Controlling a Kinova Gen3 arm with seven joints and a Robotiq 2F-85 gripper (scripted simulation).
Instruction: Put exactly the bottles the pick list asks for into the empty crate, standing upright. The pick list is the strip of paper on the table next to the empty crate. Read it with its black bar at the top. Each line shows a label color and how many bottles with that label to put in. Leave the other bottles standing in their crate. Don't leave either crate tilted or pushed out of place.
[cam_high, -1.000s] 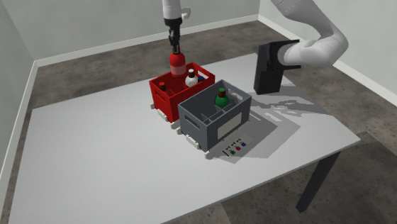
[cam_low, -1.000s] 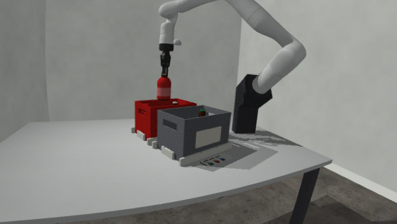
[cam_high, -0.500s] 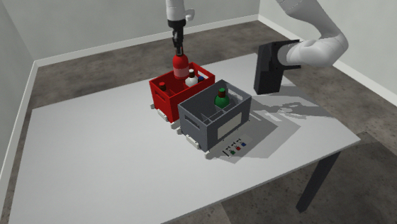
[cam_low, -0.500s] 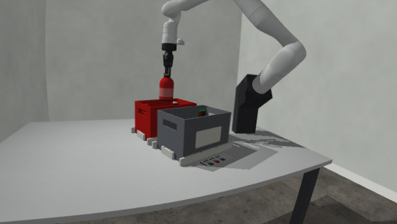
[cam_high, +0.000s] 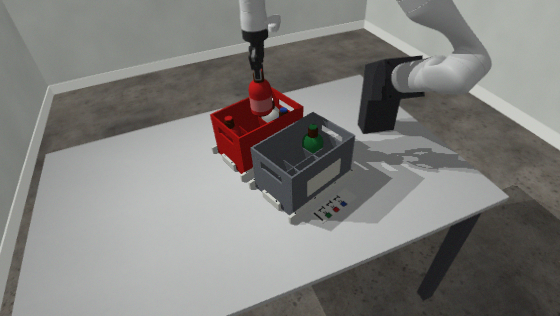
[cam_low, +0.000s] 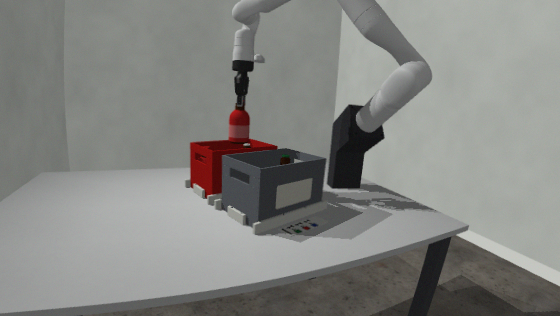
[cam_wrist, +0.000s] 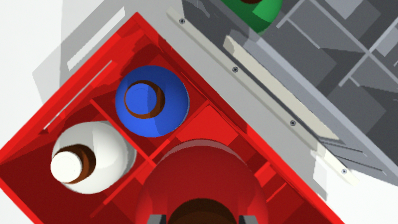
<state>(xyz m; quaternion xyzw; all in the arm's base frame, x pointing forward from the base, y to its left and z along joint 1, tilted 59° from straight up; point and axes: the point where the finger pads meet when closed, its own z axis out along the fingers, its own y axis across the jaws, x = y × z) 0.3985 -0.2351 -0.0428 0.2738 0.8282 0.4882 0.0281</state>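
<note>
Now: the grey crate 250 mm below my hand, 190 mm to the left of it and 70 mm behind it. From my hand the other things lie so: red crate: 250 mm below, 30 mm to the right, 10 mm ahead; blue-label bottle: 250 mm below, 80 mm behind, 20 mm to the right; white-label bottle: 250 mm below, 100 mm to the right, 60 mm behind.
</note>
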